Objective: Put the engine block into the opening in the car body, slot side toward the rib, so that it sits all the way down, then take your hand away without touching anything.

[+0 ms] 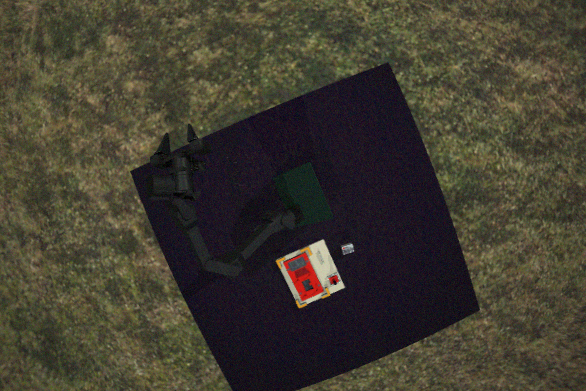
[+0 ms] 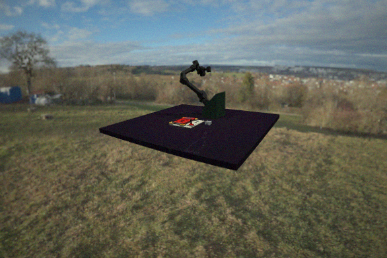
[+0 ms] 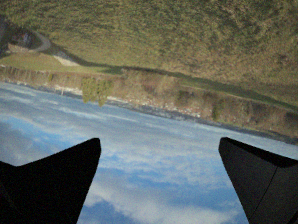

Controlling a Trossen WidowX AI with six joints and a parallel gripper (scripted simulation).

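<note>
The grey engine block is 630 mm ahead of my gripper tip, 420 mm below it and 410 mm to the left of it.
</note>
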